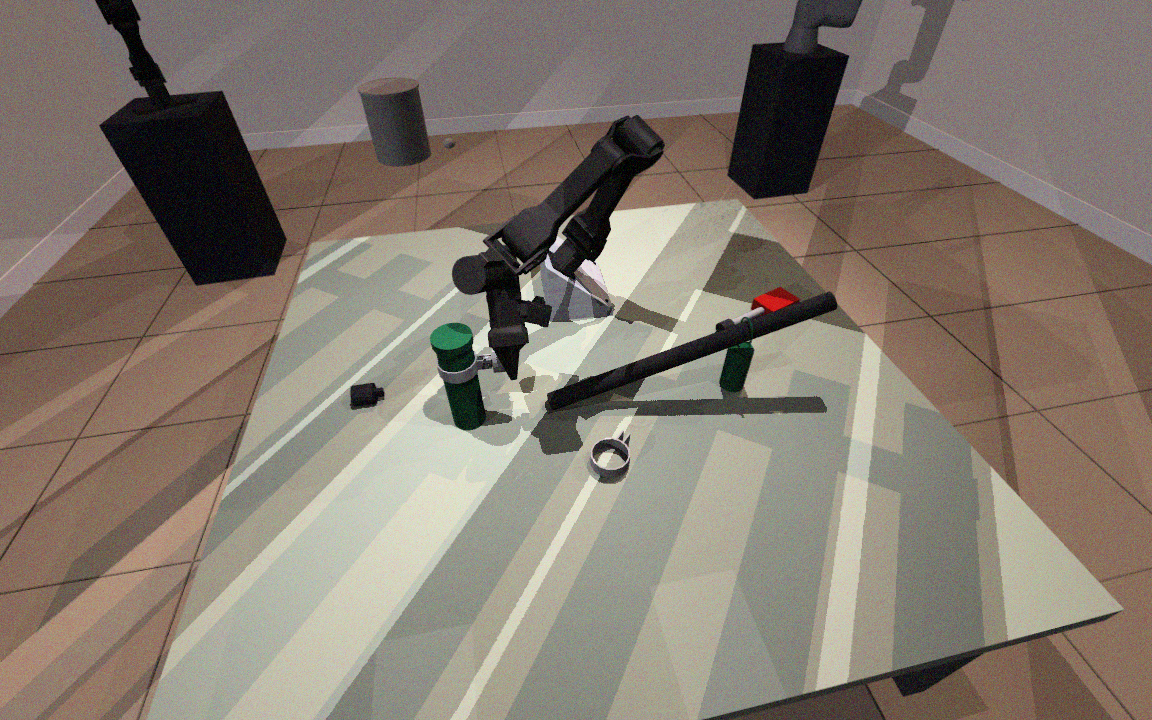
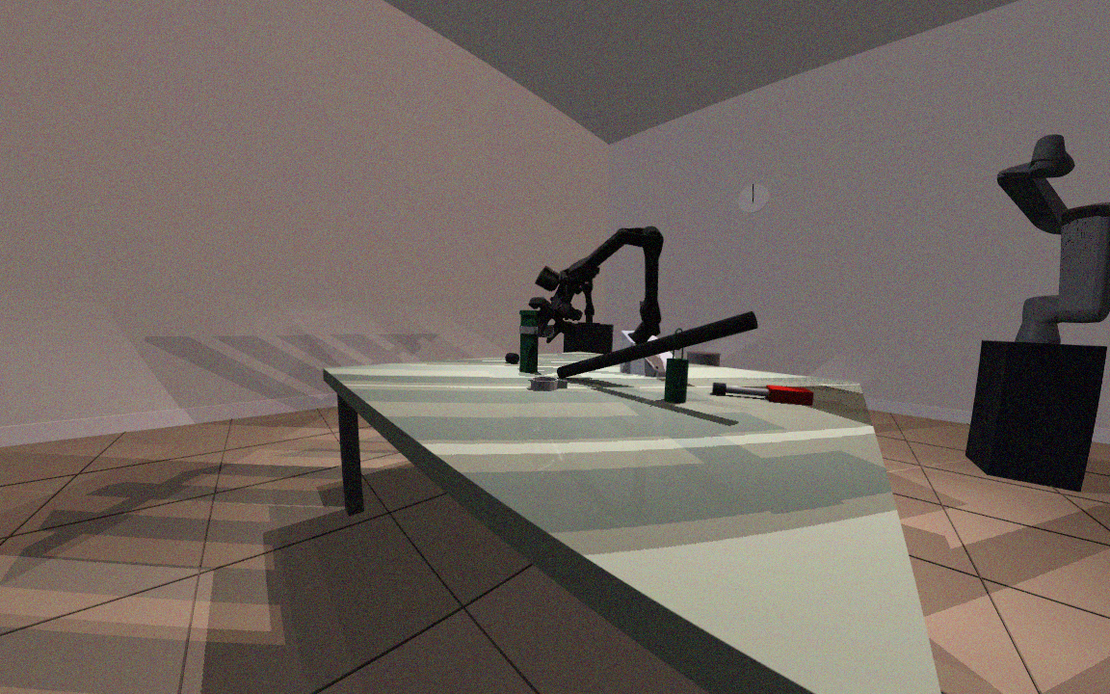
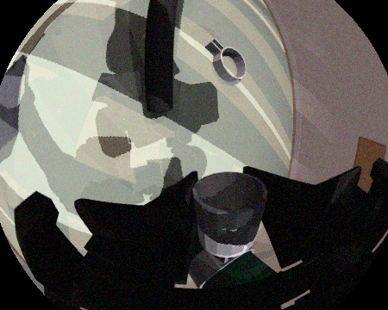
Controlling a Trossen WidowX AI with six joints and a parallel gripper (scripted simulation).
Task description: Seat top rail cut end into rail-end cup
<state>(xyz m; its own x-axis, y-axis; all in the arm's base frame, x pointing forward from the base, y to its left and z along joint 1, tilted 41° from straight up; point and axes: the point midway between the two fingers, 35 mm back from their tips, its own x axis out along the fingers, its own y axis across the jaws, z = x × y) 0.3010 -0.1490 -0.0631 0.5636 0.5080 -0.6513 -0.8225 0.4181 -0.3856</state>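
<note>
Now: the grey rail-end cup 3 cm above my gripper tip, 2 cm to the right of it and 2 cm behind it. The rest, counted from my gripper tip: small black cap (27 cm to the right, 12 cm behind, 9 cm below); red-handled tool (56 cm to the left, 16 cm behind, 10 cm below); small green post (43 cm to the left, 1 cm below, 1 cm ahead).
</note>
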